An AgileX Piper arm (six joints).
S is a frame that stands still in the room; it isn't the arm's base.
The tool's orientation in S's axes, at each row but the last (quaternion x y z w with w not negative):
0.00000, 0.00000, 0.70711, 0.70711
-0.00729, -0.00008, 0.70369, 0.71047
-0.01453, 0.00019, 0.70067, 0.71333
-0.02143, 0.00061, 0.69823, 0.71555
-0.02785, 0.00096, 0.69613, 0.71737
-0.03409, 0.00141, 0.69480, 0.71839
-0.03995, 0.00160, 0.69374, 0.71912
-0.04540, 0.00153, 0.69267, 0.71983
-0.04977, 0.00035, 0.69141, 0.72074
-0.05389, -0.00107, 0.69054, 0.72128
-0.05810, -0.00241, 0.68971, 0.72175
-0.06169, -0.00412, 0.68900, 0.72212
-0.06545, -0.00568, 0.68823, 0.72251
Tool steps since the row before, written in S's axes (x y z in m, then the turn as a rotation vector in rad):
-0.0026, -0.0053, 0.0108, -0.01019, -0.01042, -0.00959
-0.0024, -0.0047, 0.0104, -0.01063, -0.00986, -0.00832
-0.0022, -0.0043, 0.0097, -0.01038, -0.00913, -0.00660
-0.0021, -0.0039, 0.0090, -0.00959, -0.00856, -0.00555
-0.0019, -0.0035, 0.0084, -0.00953, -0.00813, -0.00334
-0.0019, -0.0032, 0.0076, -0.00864, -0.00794, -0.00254
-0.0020, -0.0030, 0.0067, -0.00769, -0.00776, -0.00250
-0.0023, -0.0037, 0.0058, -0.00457, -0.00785, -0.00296
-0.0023, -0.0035, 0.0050, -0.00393, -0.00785, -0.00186
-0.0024, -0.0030, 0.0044, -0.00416, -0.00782, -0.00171
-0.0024, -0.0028, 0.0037, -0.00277, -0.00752, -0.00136
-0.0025, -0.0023, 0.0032, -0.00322, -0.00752, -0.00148
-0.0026, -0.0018, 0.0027, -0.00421, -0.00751, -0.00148
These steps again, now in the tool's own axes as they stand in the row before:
-0.0053, 0.0026, 0.0108, -0.01042, 0.01019, -0.00959
-0.0048, 0.0022, 0.0104, -0.00988, 0.01062, -0.00831
-0.0045, 0.0019, 0.0096, -0.00918, 0.01035, -0.00658
-0.0042, 0.0017, 0.0089, -0.00862, 0.00954, -0.00554
-0.0039, 0.0015, 0.0083, -0.00828, 0.00941, -0.00331
-0.0036, 0.0014, 0.0075, -0.00810, 0.00849, -0.00255
-0.0035, 0.0015, 0.0066, -0.00789, 0.00755, -0.00255
-0.0042, 0.0018, 0.0057, -0.00782, 0.00446, -0.00320
-0.0039, 0.0018, 0.0049, -0.00787, 0.00374, -0.00215
-0.0034, 0.0019, 0.0043, -0.00786, 0.00396, -0.00198
-0.0032, 0.0019, 0.0037, -0.00752, 0.00256, -0.00172
-0.0027, 0.0021, 0.0032, -0.00753, 0.00302, -0.00180
-0.0021, 0.0022, 0.0028, -0.00757, 0.00400, -0.00170

